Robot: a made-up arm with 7 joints.
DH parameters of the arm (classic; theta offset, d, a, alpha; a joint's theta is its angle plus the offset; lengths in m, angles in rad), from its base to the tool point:
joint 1: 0 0.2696 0 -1.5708
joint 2: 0 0 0 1.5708
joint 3: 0 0.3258 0.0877 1.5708
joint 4: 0 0 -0.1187 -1.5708
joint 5: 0 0.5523 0 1.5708
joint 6: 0 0 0.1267 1.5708
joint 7: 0 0 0 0
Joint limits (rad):
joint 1: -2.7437..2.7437
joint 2: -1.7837..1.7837
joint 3: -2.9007..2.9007
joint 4: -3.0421..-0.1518
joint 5: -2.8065..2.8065
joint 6: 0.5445..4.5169
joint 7: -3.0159..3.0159
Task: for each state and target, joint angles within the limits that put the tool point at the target. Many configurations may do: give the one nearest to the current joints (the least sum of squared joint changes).
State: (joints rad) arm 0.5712 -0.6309 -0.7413 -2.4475 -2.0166 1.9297 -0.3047
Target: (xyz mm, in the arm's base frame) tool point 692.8 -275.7 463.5
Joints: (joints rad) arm 0.4810 -0.0663 -0.8771 -1.9729 -1.9879 1.7622 -0.3047
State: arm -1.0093 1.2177 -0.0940 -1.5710 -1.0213 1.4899 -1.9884
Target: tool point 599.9 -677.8 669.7
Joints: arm -0.8536 0.5036 0.0117 -1.0101 -1.0216 1.5670 -1.9884
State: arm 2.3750 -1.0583 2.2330 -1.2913 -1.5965 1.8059 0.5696
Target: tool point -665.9 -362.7 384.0
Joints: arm 1.9383 -0.9149 1.5052 -2.0036 -1.6241 1.7234 0.5696
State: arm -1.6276 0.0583 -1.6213 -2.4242 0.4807 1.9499 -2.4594
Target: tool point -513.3 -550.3 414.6
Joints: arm -1.1495 0.0015 -1.1437 -2.0763 0.4418 1.9772 -2.4594
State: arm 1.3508 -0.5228 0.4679 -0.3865 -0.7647 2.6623 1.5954
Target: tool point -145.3 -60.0 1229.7
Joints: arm 1.3523 -0.2107 0.3726 -0.4296 -0.7419 2.7453 1.5954
